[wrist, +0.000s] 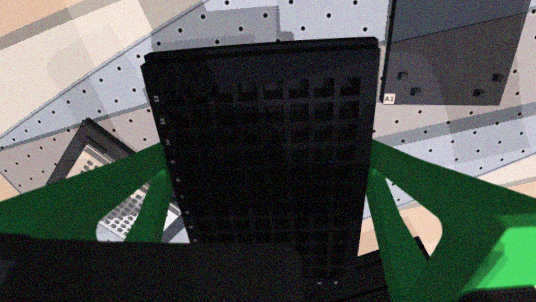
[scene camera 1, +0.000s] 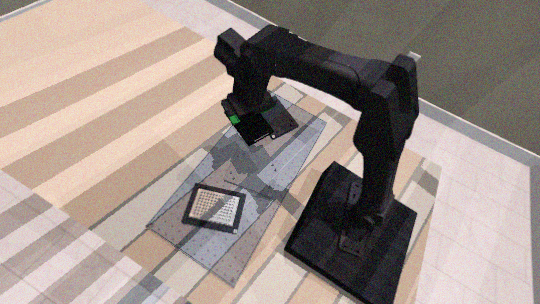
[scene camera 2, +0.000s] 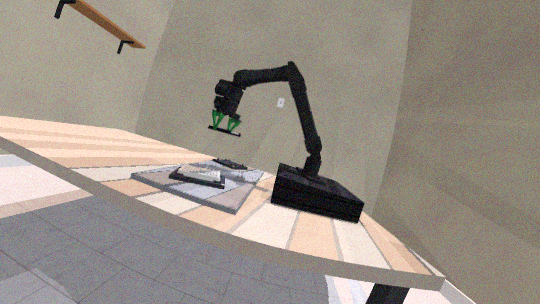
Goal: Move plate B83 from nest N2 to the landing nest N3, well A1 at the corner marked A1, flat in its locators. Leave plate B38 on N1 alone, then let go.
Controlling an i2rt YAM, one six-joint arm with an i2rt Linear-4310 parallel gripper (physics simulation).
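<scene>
My gripper (scene camera 1: 251, 115) (scene camera 2: 224, 126) (wrist: 268, 151) is shut on plate B83 (scene camera 1: 256, 131) (scene camera 2: 224, 131) (wrist: 270, 135), a black well plate, with green fingers on its long sides. It holds the plate high above the board. The plate's near end is partly hidden in the wrist view. The dark landing nest N3 (scene camera 1: 286, 122) (scene camera 2: 230, 164) (wrist: 450, 75) lies lower, to the plate's right in the wrist view, with its A1 label (wrist: 389, 99) at the near left corner. White plate B38 (scene camera 1: 214, 205) (scene camera 2: 199, 173) (wrist: 122, 217) sits in dark nest N1 (scene camera 1: 241, 212) (wrist: 75, 145). Nest N2 is hard to make out.
The perforated grey board (scene camera 1: 200, 250) (scene camera 2: 235, 206) (wrist: 250, 22) carries the nests on the wooden table (scene camera 1: 115, 150) (scene camera 2: 265, 220). The black robot base (scene camera 1: 320, 240) (scene camera 2: 315, 197) stands beside the board. A wooden shelf (scene camera 2: 105, 22) hangs on the wall. Patchy shadows cross the scene.
</scene>
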